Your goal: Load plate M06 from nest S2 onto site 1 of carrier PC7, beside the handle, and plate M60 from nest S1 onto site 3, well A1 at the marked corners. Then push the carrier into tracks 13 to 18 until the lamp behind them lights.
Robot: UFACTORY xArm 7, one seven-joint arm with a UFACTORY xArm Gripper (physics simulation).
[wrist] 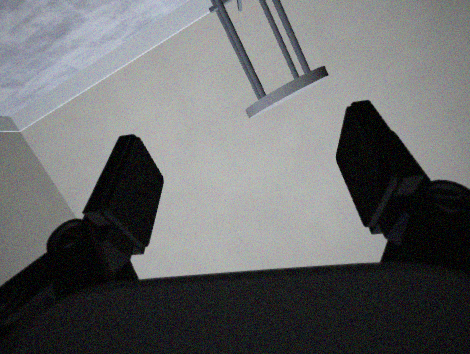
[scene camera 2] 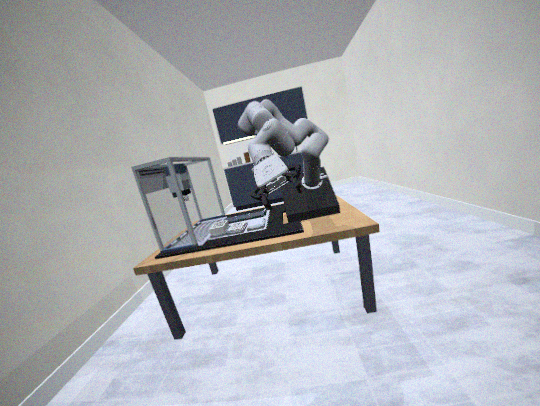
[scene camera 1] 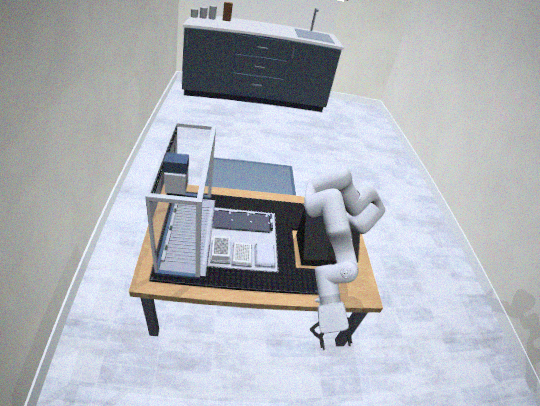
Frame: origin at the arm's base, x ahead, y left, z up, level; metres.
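Seen in the pictures: gripper, fingertip midpoint: (wrist: 242, 145) (scene camera 2: 283, 198) (scene camera 1: 336, 347); arm's base at its link origin: (scene camera 2: 311, 182).
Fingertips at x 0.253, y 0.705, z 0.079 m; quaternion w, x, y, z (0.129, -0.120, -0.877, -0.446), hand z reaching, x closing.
Offsets run from my fingertips to a thing's top centre. "pt": to the spot under its first point.
Two plates with dotted tops, one at left (scene camera 1: 220, 247) (scene camera 2: 218, 228) and one in the middle (scene camera 1: 243, 253) (scene camera 2: 237, 227), sit in a row on a white tray (scene camera 1: 245, 268). A plain pale block {dx +0.135, dy -0.631, dz -0.225 m} (scene camera 1: 265, 254) (scene camera 2: 256, 224) sits at the row's right end. Their labels are too small to read. A long dark strip {dx +0.229, dy -0.873, dz -0.221 m} (scene camera 1: 242, 221), apparently the carrier, lies behind them. The ribbed track deck (scene camera 1: 185, 242) is left of the tray. My gripper (scene camera 1: 336, 346) (scene camera 2: 283, 197) (wrist: 242, 145) is open and empty, raised well to the right of the plates. No lit lamp can be made out.
A grey frame (scene camera 1: 198, 240) (scene camera 2: 182, 212) with upright posts stands around the deck. A blue and white unit {pt dx +0.573, dy -0.761, dz +0.157 m} (scene camera 1: 176, 172) hangs inside it. The arm's black base block (scene camera 2: 312, 204) stands at the table's right. The wrist view shows wall and a grey bar (wrist: 287, 91) with rods.
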